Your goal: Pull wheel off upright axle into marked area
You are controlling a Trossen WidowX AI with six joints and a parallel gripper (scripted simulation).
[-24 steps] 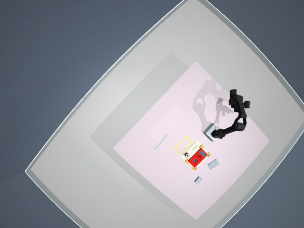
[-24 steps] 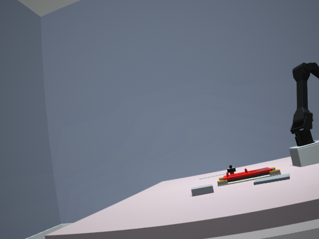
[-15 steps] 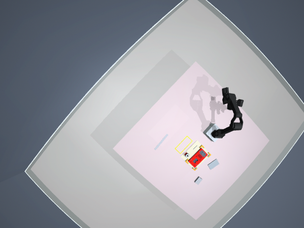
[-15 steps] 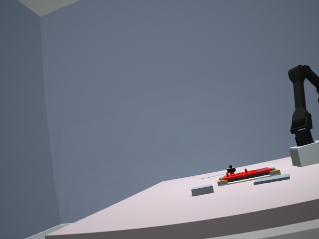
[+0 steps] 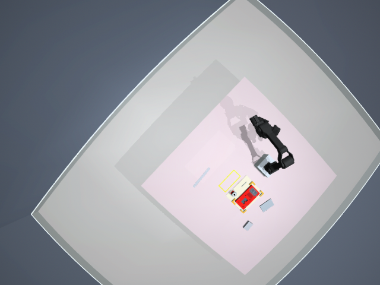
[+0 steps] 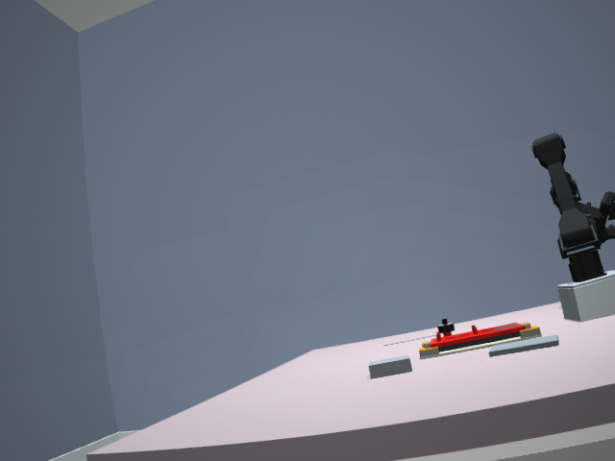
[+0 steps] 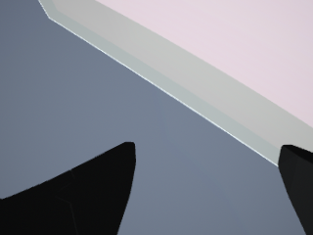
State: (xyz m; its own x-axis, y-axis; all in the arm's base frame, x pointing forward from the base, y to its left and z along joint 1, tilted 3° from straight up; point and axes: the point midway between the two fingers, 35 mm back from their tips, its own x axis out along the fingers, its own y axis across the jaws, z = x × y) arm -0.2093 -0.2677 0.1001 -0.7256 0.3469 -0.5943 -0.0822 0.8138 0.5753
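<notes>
Now: the wheel 580 mm ahead of my gripper tip, 220 mm to the left of it and 140 mm below it. From my gripper tip the other things lie so: thin grey strip: 680 mm ahead, 180 mm below, 70 mm to the right; then upright axle: 590 mm ahead, 220 mm to the left, 150 mm below.
</notes>
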